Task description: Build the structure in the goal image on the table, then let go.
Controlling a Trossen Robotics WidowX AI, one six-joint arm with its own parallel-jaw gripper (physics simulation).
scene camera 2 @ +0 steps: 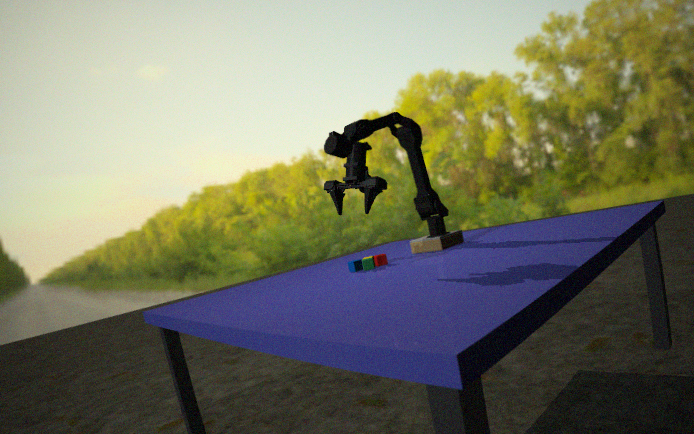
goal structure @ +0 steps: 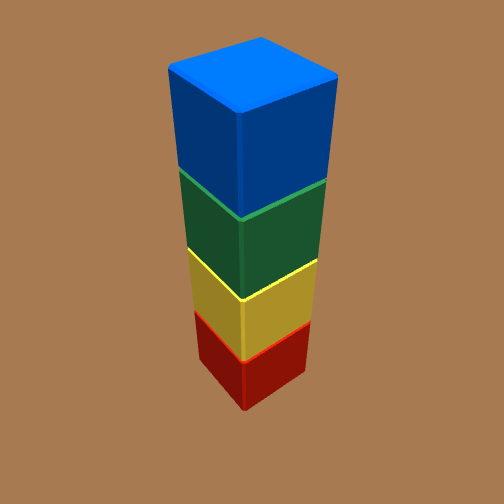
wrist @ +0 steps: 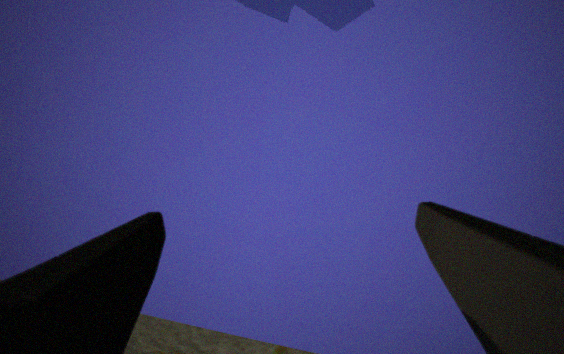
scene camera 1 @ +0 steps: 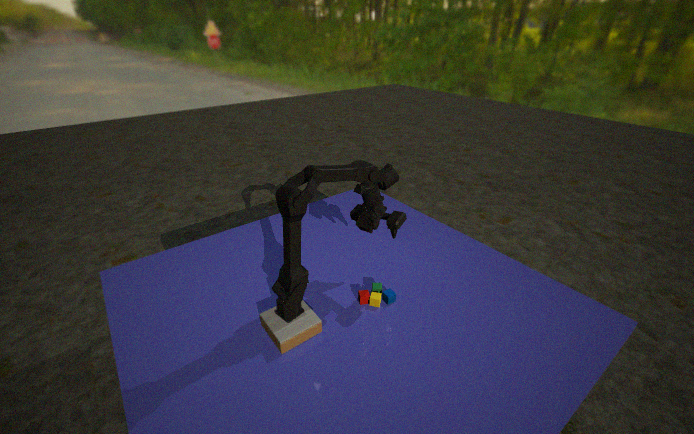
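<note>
Four small cubes sit close together on the blue table [scene camera 1: 460, 327] [scene camera 2: 307, 317]. In scene camera 1, the red cube [scene camera 1: 363, 296] is at the left, the yellow cube [scene camera 1: 375, 299] in front, the green cube [scene camera 1: 377, 286] behind it, and the blue cube [scene camera 1: 389, 295] at the right. In scene camera 2, the blue cube [scene camera 2: 354, 266], green cube [scene camera 2: 367, 264] and red cube [scene camera 2: 380, 260] form a short line; the yellow one is mostly hidden behind them. My gripper [scene camera 1: 382, 233] [scene camera 2: 353, 212] [wrist: 292, 219] is open and empty, high above the table. The cubes do not show in the wrist view.
The arm's base block [scene camera 1: 299, 335] [scene camera 2: 437, 243] stands on the table near the cubes, on the red cube's side. A table edge crosses the bottom of the wrist view, with rough ground [wrist: 190, 340] beyond it. Shadows of the arm lie across the table.
</note>
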